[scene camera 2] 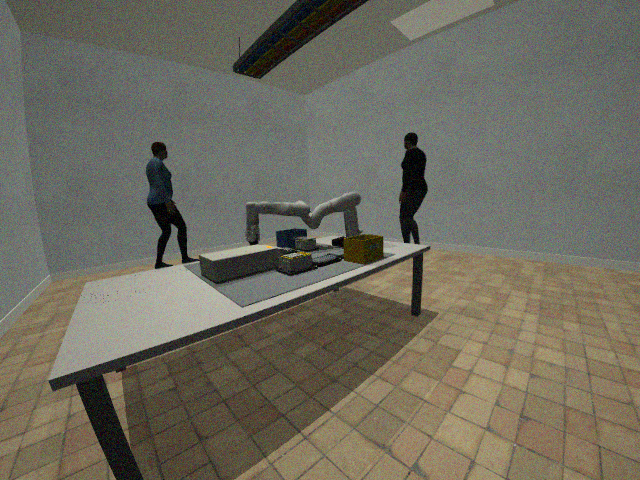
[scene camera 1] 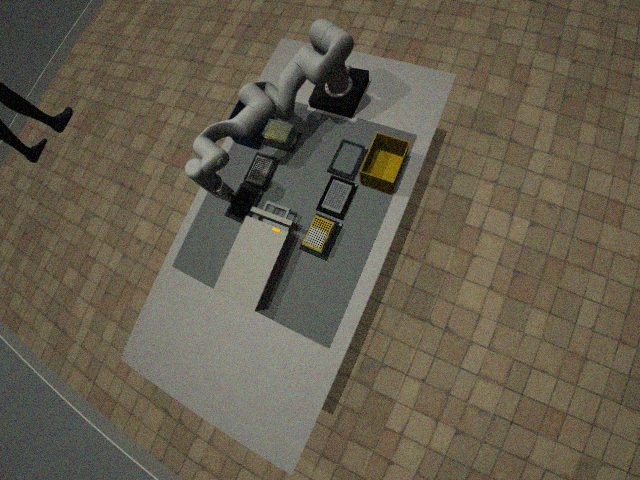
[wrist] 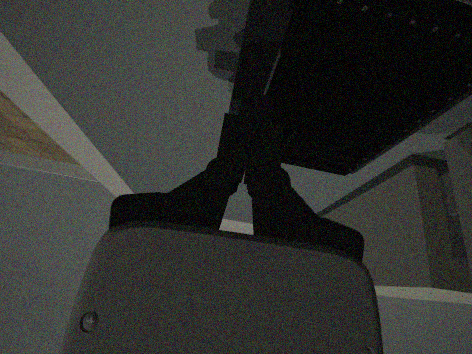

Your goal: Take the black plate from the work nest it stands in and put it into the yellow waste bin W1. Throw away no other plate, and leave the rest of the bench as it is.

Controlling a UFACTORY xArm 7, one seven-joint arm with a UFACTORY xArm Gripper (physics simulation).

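Frame: origin at the arm's base, x ahead, y left, z up, level; millimetres.
Seen in the pictures: gripper, fingertip midpoint: (scene camera 1: 232, 199) (wrist: 253, 111); arm's base, origin of the base link: (scene camera 1: 338, 86).
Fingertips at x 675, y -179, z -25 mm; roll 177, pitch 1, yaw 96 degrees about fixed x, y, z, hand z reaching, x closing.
Observation:
Pixels of each thing's top centre, then the offset from my fingertips to it.
- black plate, middle of its top: (wrist: 338, 120) (scene camera 1: 241, 202) dx -8, dy +47, dz -3 mm
- yellow waste bin, middle of its top: (scene camera 1: 384, 156) (scene camera 2: 363, 237) dx -405, dy +529, dz +91 mm
- long pale instrument, middle of its top: (wrist: 397, 297) (scene camera 1: 249, 261) (scene camera 2: 237, 250) dx +185, dy +257, dz +77 mm
- grey plate, middle of its top: (scene camera 1: 259, 169) dx -176, dy +38, dz -3 mm
- yellow-and-white rack, middle of its top: (scene camera 1: 317, 232) (scene camera 2: 295, 254) dx -38, dy +432, dz +48 mm
- light plate, middle of its top: (scene camera 1: 336, 195) (scene camera 2: 322, 257) dx -215, dy +411, dz -2 mm
- blue box, middle of its top: (scene camera 1: 244, 115) (scene camera 2: 291, 230) dx -348, dy -113, dz +91 mm
The black plate (wrist: 360, 90) shows in the wrist view as a large, very dark slab with rows of small light dots, at the upper right. My gripper (wrist: 253, 111) is shut with nothing between its fingers; the fingertips are at the plate's near left corner. Whether they touch it is too dark to tell. In the first scene view gripper, plate and nest merge into one black patch at the left of the bench. In the second scene view the gripper (scene camera 2: 253, 241) is low behind the pale instrument. The yellow waste bin (scene camera 1: 377, 180) (scene camera 2: 364, 249) stands at the bench's far right part.
A long pale instrument (scene camera 1: 253, 258) (scene camera 2: 237, 262) stands beside the black patch. A grey plate (scene camera 1: 261, 169) stands near it. A yellow-and-white rack (scene camera 1: 318, 233) (scene camera 2: 295, 258), a light plate (scene camera 1: 337, 196) and a grey-framed nest (scene camera 1: 333, 156) line the bin's side. A blue box (scene camera 2: 289, 237) stands behind.

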